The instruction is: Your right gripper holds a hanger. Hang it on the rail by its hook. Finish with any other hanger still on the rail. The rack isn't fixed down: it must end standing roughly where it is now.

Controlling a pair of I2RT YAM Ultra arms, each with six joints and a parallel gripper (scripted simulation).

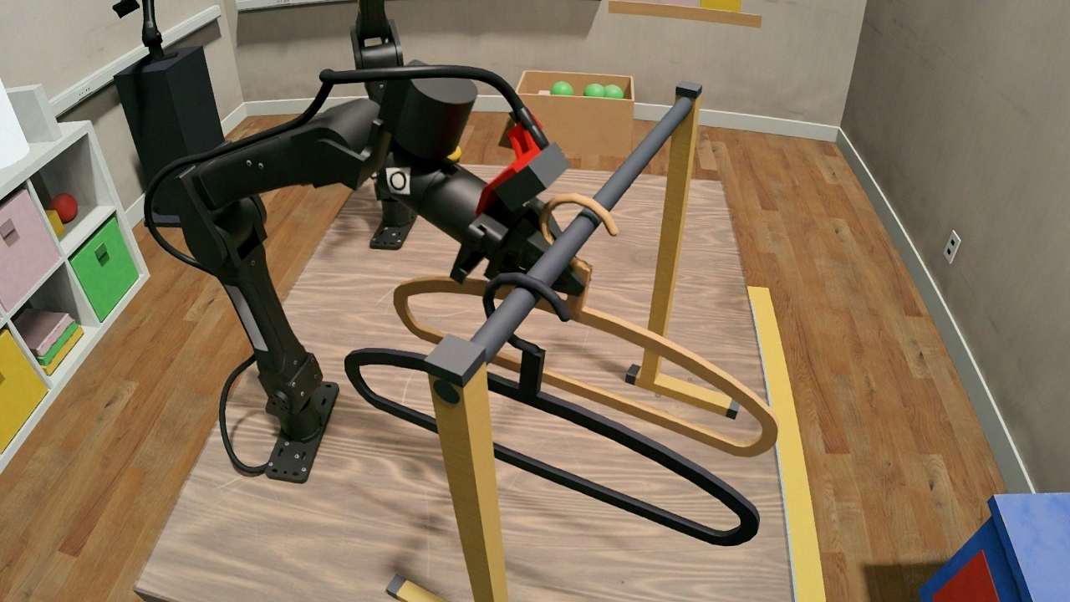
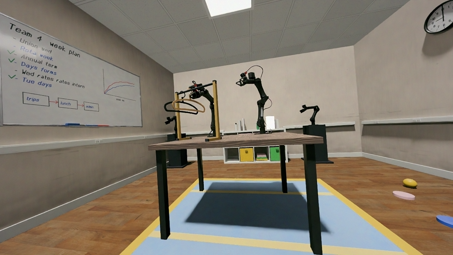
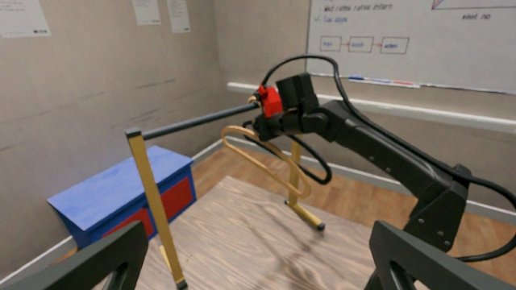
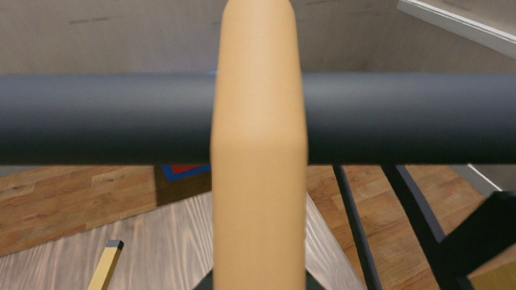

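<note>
Now: right hand 30 mm past the black hanger, 90 mm to the left of it and 30 mm above it. Also, from my right hand: tan hanger (30 mm below); then rack (20 mm ahead, 50 mm to the left, 170 mm below).
</note>
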